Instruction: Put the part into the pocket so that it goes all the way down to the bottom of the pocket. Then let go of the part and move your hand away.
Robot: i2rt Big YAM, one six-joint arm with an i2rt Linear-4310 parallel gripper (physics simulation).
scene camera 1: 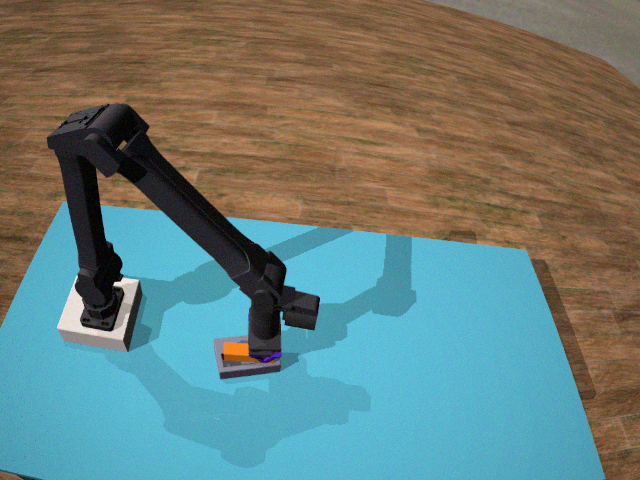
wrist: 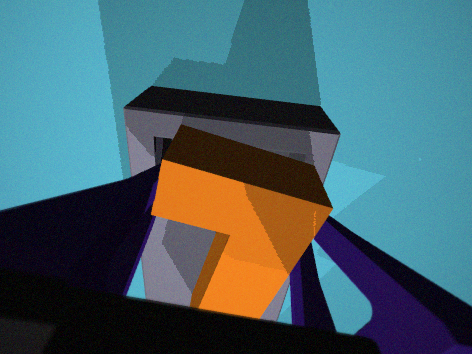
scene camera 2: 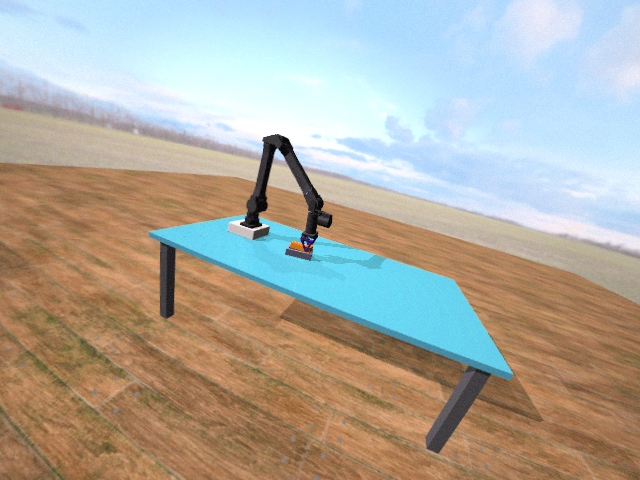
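Seen in the pictures: gripper, fingertip midpoint: [scene camera 1: 263, 349] [wrist: 233, 192] [scene camera 2: 307, 249]; arm's base, origin of the base link: [scene camera 1: 103, 308] [scene camera 2: 251, 225].
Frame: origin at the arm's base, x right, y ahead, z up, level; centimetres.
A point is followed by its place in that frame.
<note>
The orange L-shaped part [scene camera 1: 235, 351] {z 0.9, x 6.2, y 33.6 cm} [scene camera 2: 296, 245] {z 0.1, x 7.0, y 34.4 cm} [wrist: 245, 270] {z 0.9, x 4.9, y 37.8 cm} is held between my fingers over the grey block [scene camera 1: 250, 370] {z -2.8, x 8.5, y 37.2 cm} [scene camera 2: 297, 253] {z -3.4, x 8.7, y 36.6 cm} [wrist: 230, 107] {z -3.6, x 2.0, y 42.6 cm} with the pocket. In the wrist view the part is turned relative to the block and covers much of the pocket; a dark bit of the opening shows at the part's upper left. The part stands above the block's rim; whether its underside touches the rim is hidden. My gripper [scene camera 1: 265, 357] {z -1.5, x 3.5, y 39.7 cm} [scene camera 2: 307, 244] {z -1.5, x 3.5, y 39.7 cm} [wrist: 233, 192] {z -1.5, x 3.5, y 39.7 cm} is shut on the part, with purple fingers on both sides of it.
The block lies on the blue table [scene camera 1: 439, 361] {z -5.6, x 1.0, y 83.9 cm} [scene camera 2: 392, 304] {z -5.7, x 20.7, y 88.3 cm} [wrist: 400, 75] {z -5.7, x 9.2, y 46.7 cm}. The arm's white base box [scene camera 1: 98, 338] {z -1.2, x 7.6, y 0.8 cm} [scene camera 2: 248, 230] {z -0.9, x 7.5, y 3.8 cm} stands to the left of the block in both scene views. Shadows of the arm fall on the table around the block.
</note>
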